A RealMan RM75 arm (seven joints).
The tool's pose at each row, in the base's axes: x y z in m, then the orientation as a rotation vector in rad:
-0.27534 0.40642 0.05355 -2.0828 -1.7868 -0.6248
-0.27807 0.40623 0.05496 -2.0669 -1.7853 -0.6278
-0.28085 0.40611 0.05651 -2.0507 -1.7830 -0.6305
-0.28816 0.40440 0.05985 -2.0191 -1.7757 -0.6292
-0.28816 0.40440 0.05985 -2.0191 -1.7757 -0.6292
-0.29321 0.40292 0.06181 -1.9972 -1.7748 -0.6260
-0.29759 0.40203 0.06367 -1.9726 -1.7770 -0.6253
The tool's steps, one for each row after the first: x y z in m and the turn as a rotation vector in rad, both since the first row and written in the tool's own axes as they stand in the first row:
0.00025 -0.00261 -0.00161 0.0082 0.0109 -0.0042
0.00063 -0.00527 -0.00332 0.0168 0.0223 -0.0080
0.00007 -0.01208 -0.00788 0.0383 0.0432 -0.0127
0.00007 -0.01208 -0.00788 0.0383 0.0432 -0.0127
-0.00076 -0.01675 -0.01089 0.0535 0.0548 -0.0184
-0.00106 -0.02086 -0.01344 0.0679 0.0674 -0.0275

